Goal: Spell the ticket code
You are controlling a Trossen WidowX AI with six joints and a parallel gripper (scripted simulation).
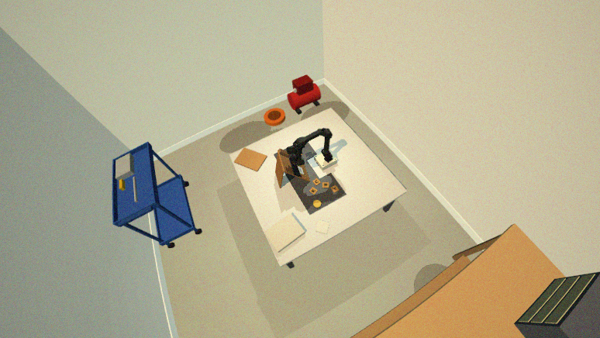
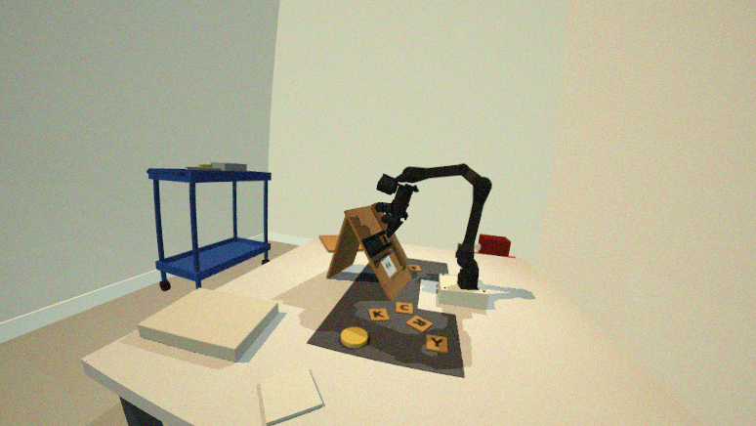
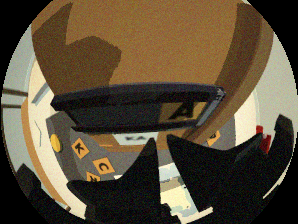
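The white ticket is 1 cm behind my gripper tip, 4 cm to the left of it and 10 cm below it. Also, from my gripper tip: yellow disc 6 cm ahead, 37 cm to the left, 18 cm below; dark mat 11 cm behind, 5 cm to the left, 19 cm below; orange sheet 29 cm ahead, 46 cm to the right, 18 cm below.
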